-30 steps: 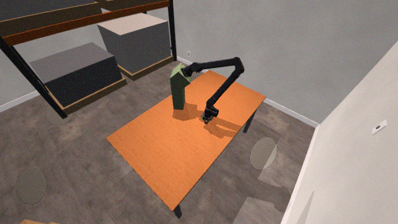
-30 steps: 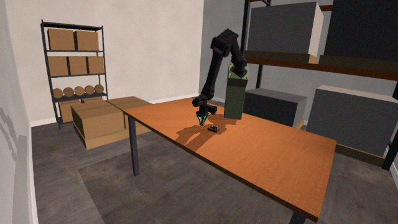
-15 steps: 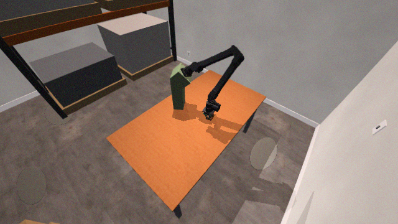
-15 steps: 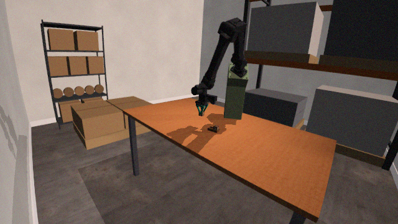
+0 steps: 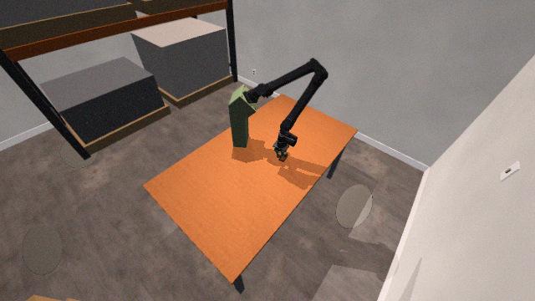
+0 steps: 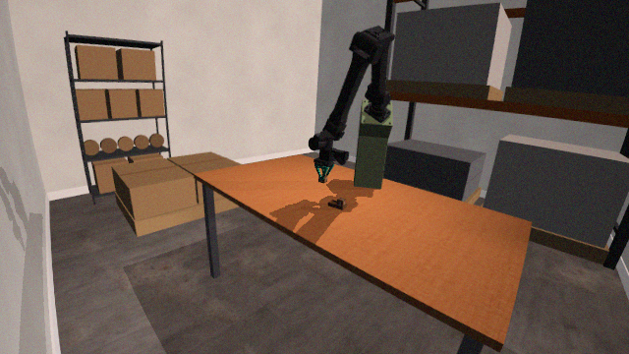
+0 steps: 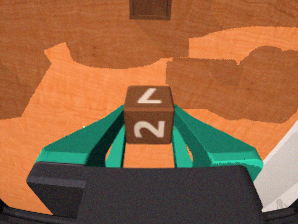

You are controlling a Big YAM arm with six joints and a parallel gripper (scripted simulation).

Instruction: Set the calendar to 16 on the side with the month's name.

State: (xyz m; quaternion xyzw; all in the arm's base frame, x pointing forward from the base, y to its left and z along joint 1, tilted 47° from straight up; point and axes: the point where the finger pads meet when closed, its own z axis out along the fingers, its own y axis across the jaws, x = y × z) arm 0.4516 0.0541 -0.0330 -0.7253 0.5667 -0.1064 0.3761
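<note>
The dark calendar tray lies 120 mm below my hand, 80 mm to the left of it and 40 mm behind it. Also, from my hand: brown calendar cube (10 mm below).
</note>
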